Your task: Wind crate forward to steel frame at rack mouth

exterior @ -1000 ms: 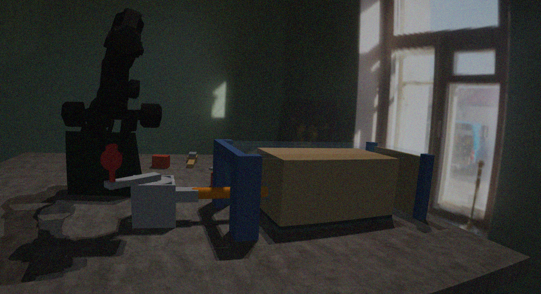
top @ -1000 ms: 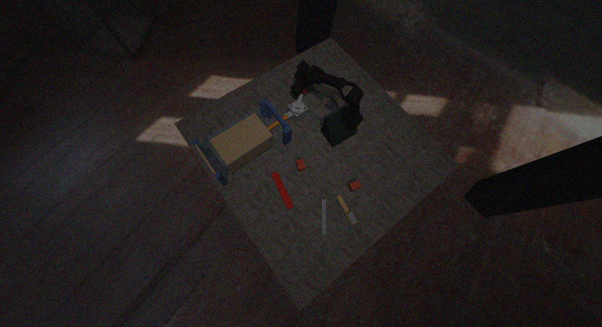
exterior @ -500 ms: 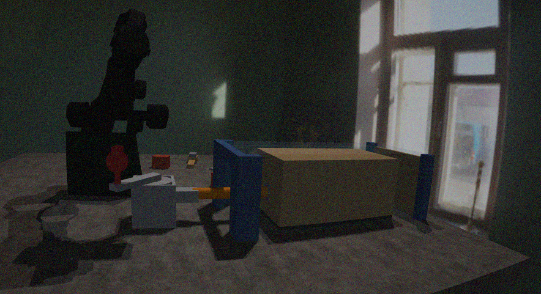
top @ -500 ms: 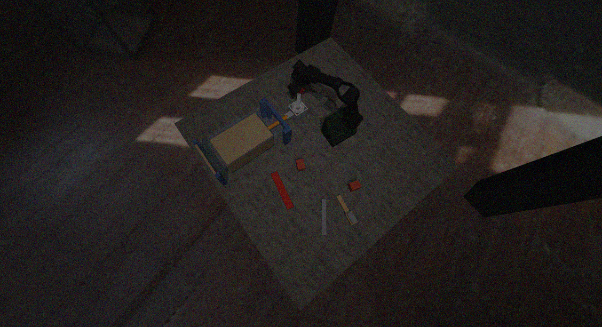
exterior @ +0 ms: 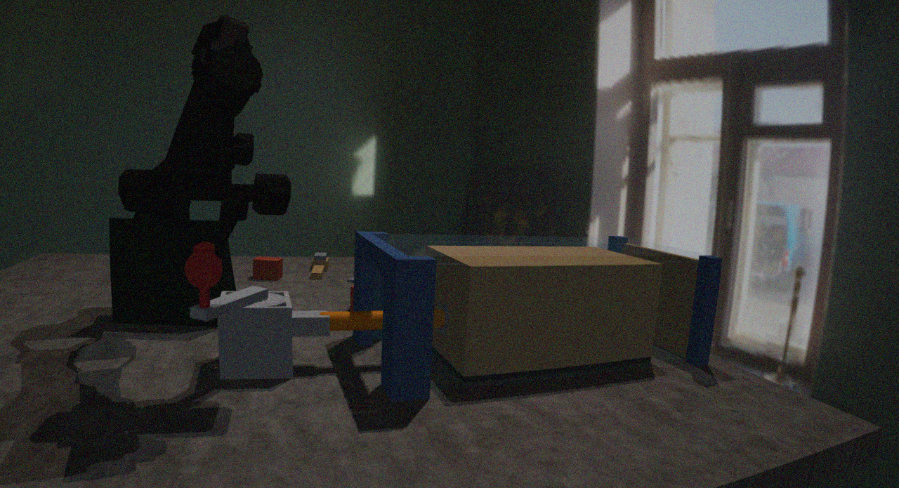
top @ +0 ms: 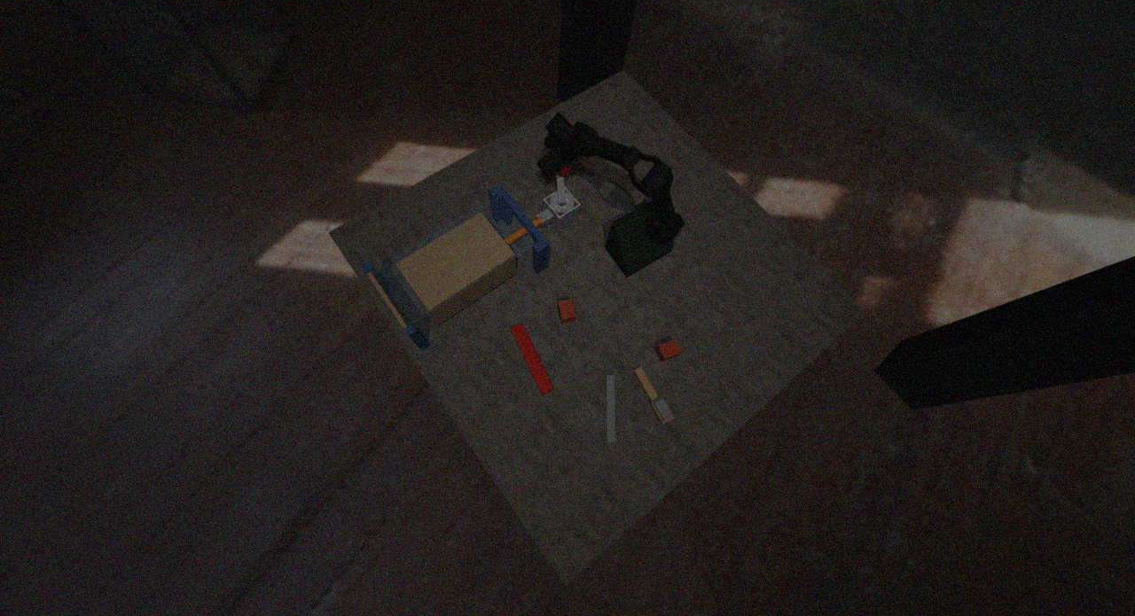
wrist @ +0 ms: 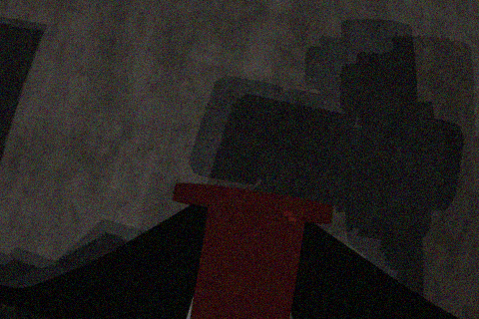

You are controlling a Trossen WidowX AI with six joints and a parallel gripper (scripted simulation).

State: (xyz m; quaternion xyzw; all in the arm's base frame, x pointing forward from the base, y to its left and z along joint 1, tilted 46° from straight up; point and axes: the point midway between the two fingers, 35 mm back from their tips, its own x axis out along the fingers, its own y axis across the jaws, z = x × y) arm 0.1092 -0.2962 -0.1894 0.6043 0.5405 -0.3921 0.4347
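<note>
The crank handle lies 20 mm ahead of my gripper tip, 50 mm to the left of it and 40 mm below it. Also, from my gripper tip: blue frame: 220 mm ahead, 100 mm to the left, 40 mm below; grey winch: 40 mm ahead, 100 mm to the left, 120 mm below; red knob: 20 mm to the left, 10 mm below.
</note>
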